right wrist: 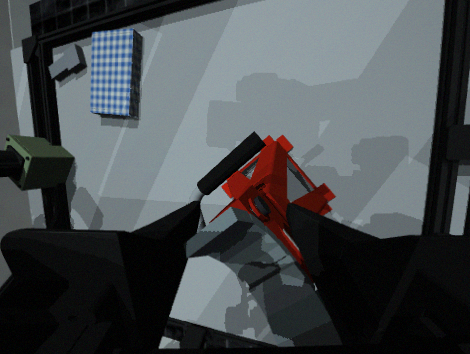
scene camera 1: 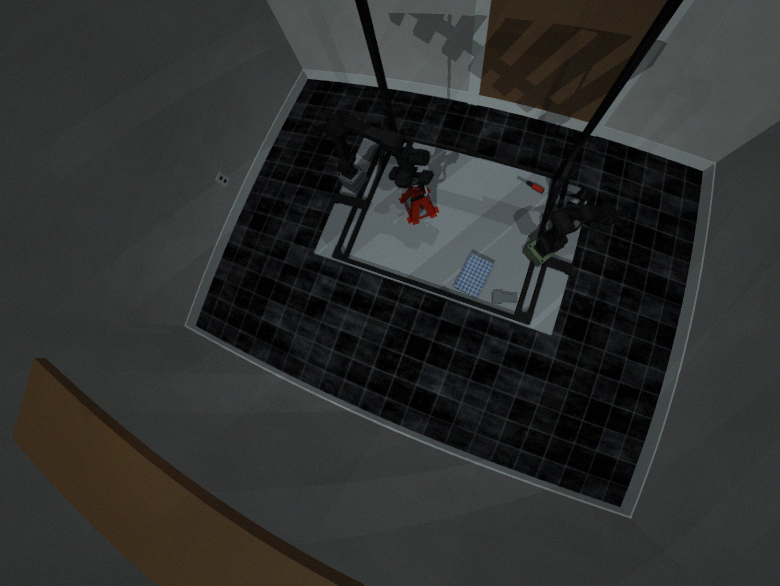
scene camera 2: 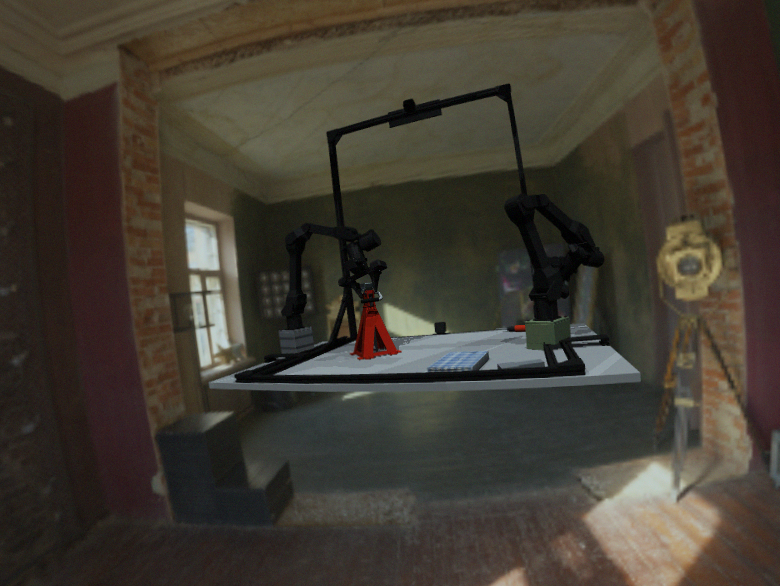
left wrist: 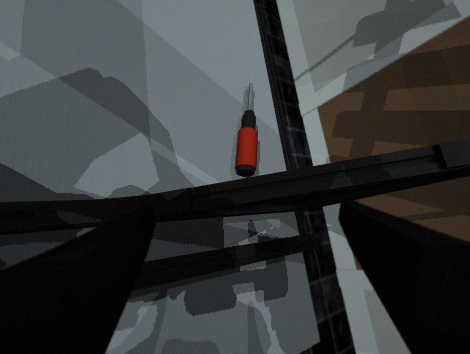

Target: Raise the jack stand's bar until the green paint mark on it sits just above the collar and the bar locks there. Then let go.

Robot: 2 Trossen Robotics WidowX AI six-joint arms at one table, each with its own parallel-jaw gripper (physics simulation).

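Where they show: left gripper, fingertip midpoint: point(scene camera 1: 562, 204) point(left wrist: 246, 212); right gripper, fingertip midpoint: point(right wrist: 244, 208) point(scene camera 1: 416, 189) point(scene camera 2: 368, 295); left arm's base, origin of the base link: point(right wrist: 14, 162) point(scene camera 1: 543, 248) point(scene camera 2: 547, 319); right arm's base, origin of the base link: point(scene camera 1: 349, 172) point(scene camera 2: 295, 328).
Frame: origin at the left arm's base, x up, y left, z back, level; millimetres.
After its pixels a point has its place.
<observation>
The red jack stand point(scene camera 1: 424, 206) @[x -6, y 297, z -485 mm] point(scene camera 2: 366, 340) @[x -24, y 353, z -496 mm] point(right wrist: 274, 165) @[x 20, y 342, z -513 mm] stands upright at the left of the table in both scene views. The grey curved head of its bar point(right wrist: 295, 305) @[x 159, y 294, z -564 mm] shows large in the right wrist view, with the black-gripped lever point(right wrist: 232, 162) @[x 122, y 330, z -486 mm] beside it. My right gripper point(scene camera 2: 368, 287) @[x 133, y 310, z -513 mm] point(right wrist: 244, 208) @[x 133, y 310, z -513 mm] is over the top of the stand, with its fingers shut on the bar's head from both sides. The green paint mark does not show, and the collar is too small or covered to judge. My left gripper point(left wrist: 246, 212) @[x 70, y -170, z -97 mm] is open and empty, far from the stand.
A red-handled screwdriver point(scene camera 1: 536, 187) @[x -63, y -212, z -254 mm] point(left wrist: 246, 149) @[x -63, y -215, z -242 mm] lies near the back right. A blue checkered block point(scene camera 1: 474, 273) @[x -62, y 301, z -99 mm] point(scene camera 2: 459, 361) @[x -62, y 329, z -73 mm] point(right wrist: 112, 72) @[x -62, y 311, z -101 mm] and a grey part point(scene camera 1: 503, 296) @[x -70, y 259, z 63 mm] point(right wrist: 68, 62) @[x -70, y 268, z 53 mm] lie at the front right. The left arm's green base point(scene camera 1: 537, 252) @[x 1, y 33, z 0 mm] point(scene camera 2: 543, 333) @[x -35, y 50, z 14 mm] and a black frame point(scene camera 2: 403, 377) @[x -73, y 484, z -120 mm] border the table.
</observation>
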